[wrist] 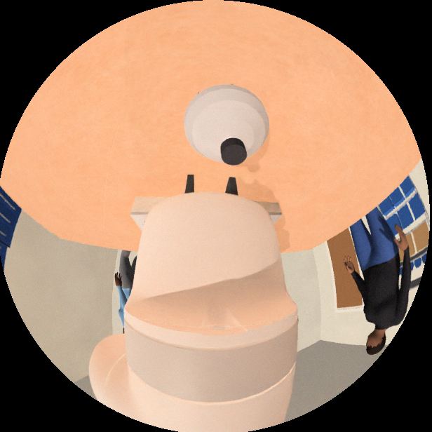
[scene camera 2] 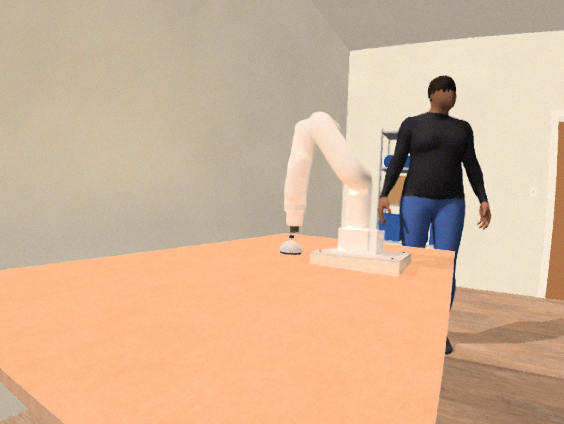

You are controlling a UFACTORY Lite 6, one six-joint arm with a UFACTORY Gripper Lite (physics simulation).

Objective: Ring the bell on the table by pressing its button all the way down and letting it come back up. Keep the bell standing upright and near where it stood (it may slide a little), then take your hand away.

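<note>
The bell is a pale grey dome with a dark rim, standing upright on the orange table. Its black button stands up from the top of the dome. My gripper is shut, with its two black fingers close in and a narrow space still showing between them. Nothing is between the fingers. The fingertips are just above the button and a little to its right in the scene view. In the wrist view the button appears ahead and right of the midpoint between the fingers.
My arm's base plate is on the table close to the bell, to its right in the scene view. A person in a black top stands beyond the table, near a shelf unit. Another person shows partly at the wrist view's left.
</note>
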